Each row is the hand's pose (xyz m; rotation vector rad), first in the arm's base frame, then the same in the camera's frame.
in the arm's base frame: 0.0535 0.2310 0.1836 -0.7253 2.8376 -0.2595
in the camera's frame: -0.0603 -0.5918 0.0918 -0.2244 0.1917 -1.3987
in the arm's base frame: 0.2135 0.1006 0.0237 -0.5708 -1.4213 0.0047
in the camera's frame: -0.1564 -0.5573 0.3321 0.7895 1.9360 -0.2733
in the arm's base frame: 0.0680 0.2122 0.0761 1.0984 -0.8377 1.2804
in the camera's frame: -0.0287 -0.5997 0.1969 1.8367 1.0015 -2.3223
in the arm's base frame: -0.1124 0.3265 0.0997 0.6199 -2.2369 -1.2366
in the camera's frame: 0.1326 -0.6700 0.0737 -0.9705 1.4334 -1.1134
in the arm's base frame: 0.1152 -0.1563 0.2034 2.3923 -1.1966 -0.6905
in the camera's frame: -0.3765 -0.7790 0.2302 1.1164 -0.9196 2.6404
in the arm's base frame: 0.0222 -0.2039 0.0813 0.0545 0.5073 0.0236
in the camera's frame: -0.3037 -0.8902 0.3205 -1.0882 -1.8909 -0.0147
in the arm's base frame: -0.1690 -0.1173 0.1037 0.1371 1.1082 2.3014
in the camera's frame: -0.1559 -0.9861 0.2041 -2.2702 0.5835 0.2445
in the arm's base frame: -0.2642 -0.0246 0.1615 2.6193 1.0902 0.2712
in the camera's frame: -0.0698 -1.0000 0.0884 0.0999 0.1719 1.4357
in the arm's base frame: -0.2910 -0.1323 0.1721 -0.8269 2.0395 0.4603
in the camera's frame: -0.1379 -1.0863 0.1071 -1.1153 -0.2765 -1.2755
